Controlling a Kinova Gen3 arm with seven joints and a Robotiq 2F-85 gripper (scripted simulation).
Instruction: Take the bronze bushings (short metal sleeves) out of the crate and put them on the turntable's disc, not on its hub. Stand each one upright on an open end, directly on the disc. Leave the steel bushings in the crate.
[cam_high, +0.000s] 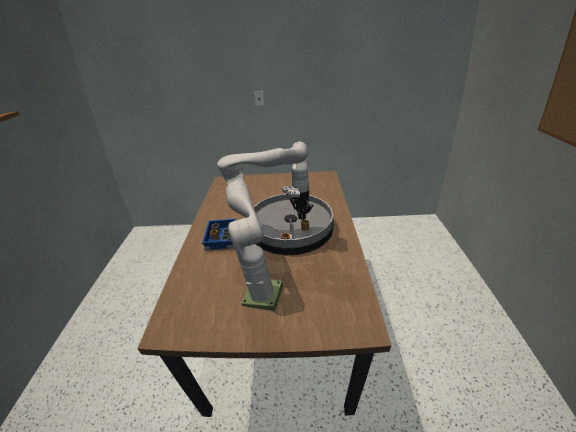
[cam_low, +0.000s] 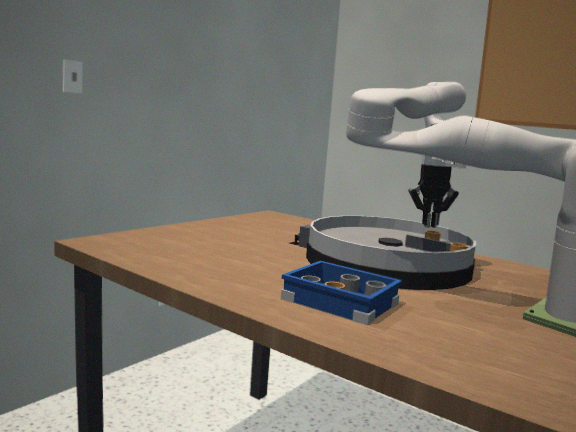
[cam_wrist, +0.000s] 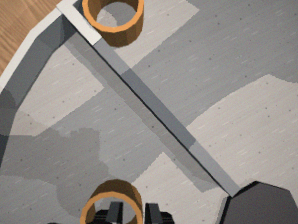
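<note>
Right now the blue crate is 410 mm to the left of my hand, 100 mm below it and 30 mm behind it. From my hand the other things lie so: grey turntable disc 70 mm below, 70 mm ahead, 60 mm to the left.
</note>
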